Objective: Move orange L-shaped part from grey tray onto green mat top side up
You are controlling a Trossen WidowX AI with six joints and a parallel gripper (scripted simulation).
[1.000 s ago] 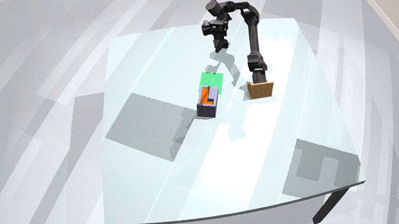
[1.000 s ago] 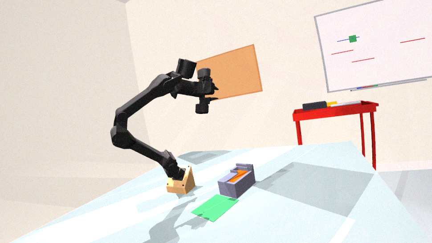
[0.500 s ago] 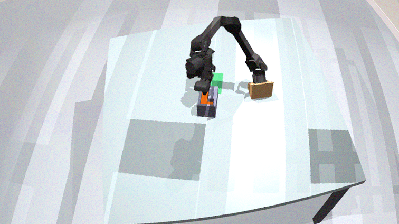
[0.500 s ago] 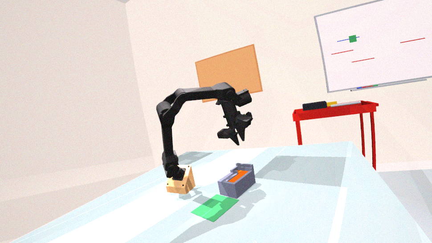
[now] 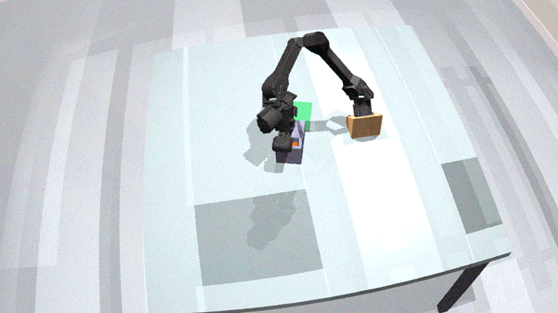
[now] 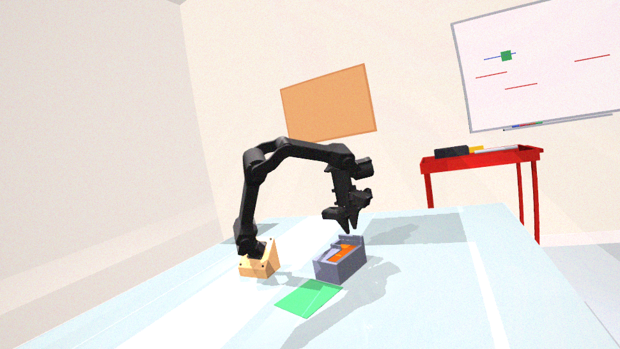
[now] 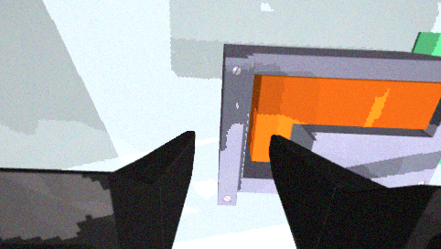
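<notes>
Right now my gripper tip is 2 cm past the orange L-shaped part, 5 cm to the left of it and 5 cm above it. Also, from my gripper tip: green mat 6 cm behind, 22 cm to the right, 12 cm below.
</notes>
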